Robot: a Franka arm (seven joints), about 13 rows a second.
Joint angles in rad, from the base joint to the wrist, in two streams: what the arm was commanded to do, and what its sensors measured. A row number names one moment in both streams.
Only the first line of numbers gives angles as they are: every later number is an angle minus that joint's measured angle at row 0.
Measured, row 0: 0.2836, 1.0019, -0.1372, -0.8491, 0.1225, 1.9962, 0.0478
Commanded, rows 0 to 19: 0.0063, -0.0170, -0.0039, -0.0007, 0.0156, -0.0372, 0.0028; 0.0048, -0.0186, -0.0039, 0.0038, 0.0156, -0.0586, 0.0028; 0.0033, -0.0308, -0.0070, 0.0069, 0.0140, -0.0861, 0.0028; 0.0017, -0.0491, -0.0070, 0.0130, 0.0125, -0.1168, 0.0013; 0.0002, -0.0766, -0.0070, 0.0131, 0.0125, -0.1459, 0.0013; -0.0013, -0.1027, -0.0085, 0.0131, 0.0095, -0.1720, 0.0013; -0.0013, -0.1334, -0.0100, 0.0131, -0.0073, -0.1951, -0.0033; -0.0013, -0.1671, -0.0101, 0.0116, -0.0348, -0.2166, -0.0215; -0.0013, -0.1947, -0.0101, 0.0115, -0.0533, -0.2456, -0.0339; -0.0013, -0.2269, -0.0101, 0.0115, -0.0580, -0.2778, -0.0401; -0.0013, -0.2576, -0.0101, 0.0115, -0.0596, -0.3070, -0.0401; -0.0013, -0.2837, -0.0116, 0.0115, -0.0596, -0.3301, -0.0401; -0.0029, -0.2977, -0.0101, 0.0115, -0.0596, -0.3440, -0.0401; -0.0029, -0.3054, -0.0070, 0.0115, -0.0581, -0.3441, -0.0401; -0.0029, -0.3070, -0.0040, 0.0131, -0.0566, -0.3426, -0.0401; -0.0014, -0.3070, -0.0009, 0.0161, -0.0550, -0.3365, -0.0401; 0.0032, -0.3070, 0.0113, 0.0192, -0.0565, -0.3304, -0.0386; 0.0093, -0.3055, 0.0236, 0.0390, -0.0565, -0.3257, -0.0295; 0.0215, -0.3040, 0.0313, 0.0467, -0.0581, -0.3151, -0.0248; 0.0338, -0.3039, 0.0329, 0.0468, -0.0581, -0.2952, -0.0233
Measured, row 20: 0.0106, -0.2913, 0.0238, 0.0326, -0.0485, -0.3168, -0.0222
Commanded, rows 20 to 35: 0.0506, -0.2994, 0.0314, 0.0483, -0.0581, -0.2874, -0.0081; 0.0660, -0.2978, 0.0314, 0.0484, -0.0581, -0.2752, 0.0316; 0.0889, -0.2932, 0.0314, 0.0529, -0.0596, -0.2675, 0.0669; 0.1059, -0.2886, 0.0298, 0.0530, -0.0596, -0.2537, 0.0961; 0.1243, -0.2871, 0.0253, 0.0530, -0.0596, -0.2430, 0.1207; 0.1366, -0.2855, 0.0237, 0.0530, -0.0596, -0.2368, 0.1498; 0.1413, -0.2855, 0.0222, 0.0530, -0.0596, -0.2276, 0.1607; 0.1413, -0.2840, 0.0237, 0.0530, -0.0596, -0.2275, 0.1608; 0.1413, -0.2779, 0.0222, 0.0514, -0.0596, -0.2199, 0.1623; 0.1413, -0.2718, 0.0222, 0.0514, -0.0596, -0.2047, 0.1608; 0.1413, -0.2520, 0.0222, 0.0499, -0.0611, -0.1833, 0.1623; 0.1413, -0.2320, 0.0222, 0.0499, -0.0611, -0.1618, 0.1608; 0.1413, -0.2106, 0.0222, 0.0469, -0.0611, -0.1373, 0.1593; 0.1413, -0.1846, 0.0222, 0.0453, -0.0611, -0.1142, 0.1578; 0.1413, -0.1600, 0.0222, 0.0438, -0.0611, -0.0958, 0.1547; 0.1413, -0.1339, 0.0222, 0.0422, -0.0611, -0.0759, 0.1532
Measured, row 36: 0.1374, -0.1765, 0.0268, 0.0237, -0.0489, -0.1131, 0.1366
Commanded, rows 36 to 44: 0.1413, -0.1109, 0.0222, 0.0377, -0.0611, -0.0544, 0.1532; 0.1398, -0.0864, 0.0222, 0.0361, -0.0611, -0.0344, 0.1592; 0.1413, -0.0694, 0.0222, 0.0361, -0.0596, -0.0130, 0.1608; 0.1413, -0.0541, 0.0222, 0.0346, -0.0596, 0.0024, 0.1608; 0.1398, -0.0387, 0.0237, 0.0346, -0.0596, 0.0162, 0.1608; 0.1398, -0.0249, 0.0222, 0.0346, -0.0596, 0.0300, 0.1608; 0.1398, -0.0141, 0.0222, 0.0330, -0.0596, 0.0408, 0.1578; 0.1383, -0.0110, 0.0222, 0.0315, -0.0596, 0.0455, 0.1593; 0.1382, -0.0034, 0.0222, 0.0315, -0.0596, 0.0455, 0.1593
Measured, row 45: 0.1368, -0.0056, 0.0267, 0.0230, -0.0491, 0.0334, 0.1367
